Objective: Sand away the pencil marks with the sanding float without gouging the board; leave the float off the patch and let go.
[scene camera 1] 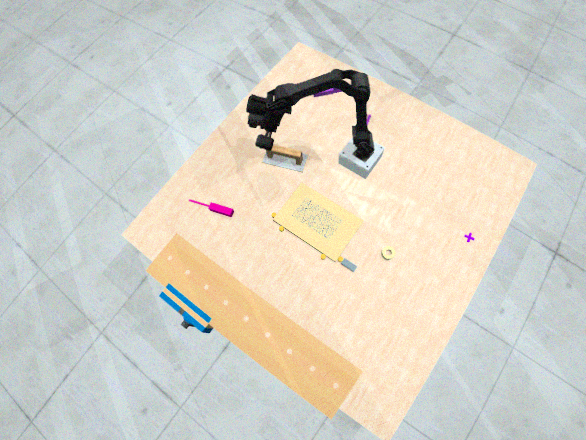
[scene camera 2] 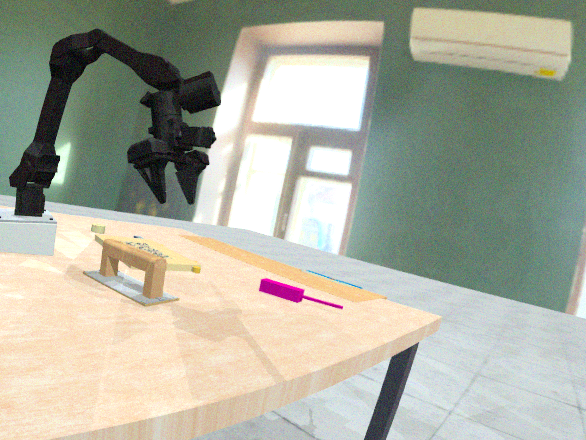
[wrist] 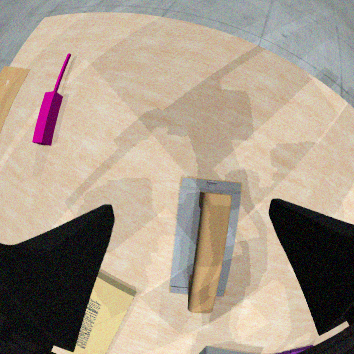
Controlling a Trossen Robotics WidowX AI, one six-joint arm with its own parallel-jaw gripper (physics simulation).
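Places are measured from the arm's base along level axes (x ahead, y left, z up), in millimetres.
Where they show: gripper, fingertip midpoint: point(scene camera 2: 178, 203) point(wrist: 193, 210); arm's base, link origin: point(scene camera 1: 363, 153) point(scene camera 2: 28, 213).
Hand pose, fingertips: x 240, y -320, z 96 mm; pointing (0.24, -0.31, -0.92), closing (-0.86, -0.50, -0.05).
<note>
Things, the pixels of their top centre, and the offset from my fingertips. "pt": a spot on its surface instead.
- sanding float, top centre: point(wrist: 209, 260) point(scene camera 2: 133, 248) point(scene camera 1: 283, 149) dy +51, dx -52, dz -96 mm
- pale yellow board, top centre: point(wrist: 67, 317) point(scene camera 2: 143, 248) point(scene camera 1: 317, 220) dy +343, dx +87, dz -153 mm
- magenta screwdriver-like tool, top centre: point(wrist: 49, 91) point(scene camera 2: 302, 290) point(scene camera 1: 209, 205) dy -42, dx +317, dz -143 mm
- grey piece, surface spot: point(scene camera 1: 348, 265) pt dy +547, dx +157, dz -157 mm
- pale ring, top centre: point(scene camera 2: 98, 224) point(scene camera 1: 388, 252) dy +637, dx +23, dz -146 mm
- blue clamp, surface spot: point(scene camera 1: 190, 303) pt dy +172, dx +653, dz -173 mm
- purple cross, surface spot: point(scene camera 1: 469, 237) pt dy +856, dx -235, dz -165 mm
The sanding float point(scene camera 1: 286, 151) point(scene camera 2: 135, 256) point(wrist: 212, 250), a grey plate with a raised wooden bar handle, stands flat on the table, plate down, apart from the board. The pale yellow board point(scene camera 1: 345, 225) point(scene camera 2: 182, 263) point(wrist: 117, 305) lies flat, with dark pencil marks point(scene camera 1: 317, 217) point(wrist: 90, 320) over its middle; in the wrist view a finger hides part of it. My gripper point(scene camera 1: 265, 142) point(scene camera 2: 177, 203) point(wrist: 193, 210) is open and empty, pointing down above the float. In the wrist view the handle shows between the fingers but lower down, touching neither.
A magenta screwdriver-like tool point(scene camera 1: 221, 209) point(scene camera 2: 281, 290) point(wrist: 48, 117) lies beyond the board. A grey piece point(scene camera 1: 348, 265) is at the board's corner, near a pale ring point(scene camera 1: 384, 256). A wooden strip point(scene camera 1: 260, 320) with a blue clamp point(scene camera 1: 190, 303) lies along one edge. A purple cross point(scene camera 1: 469, 237) lies far right.
</note>
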